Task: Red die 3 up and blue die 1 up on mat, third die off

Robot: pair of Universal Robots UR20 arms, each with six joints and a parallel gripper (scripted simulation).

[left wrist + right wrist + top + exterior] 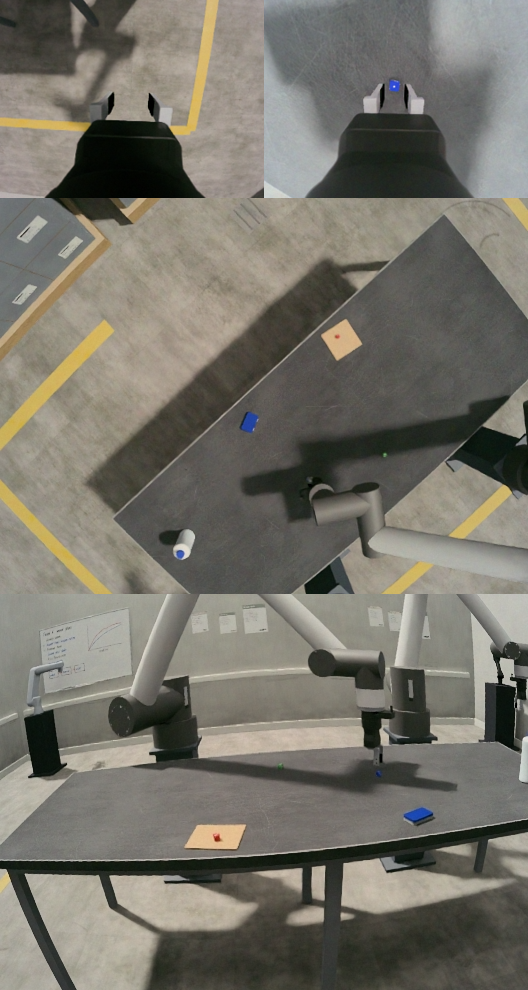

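Observation:
Right now the blue die is 60 mm below my right hand. Also, from my right hand: tan mat (430 mm ahead, 530 mm to the right, 60 mm below); green die (140 mm behind, 360 mm to the right, 60 mm below); red die (450 mm ahead, 520 mm to the right, 50 mm below).

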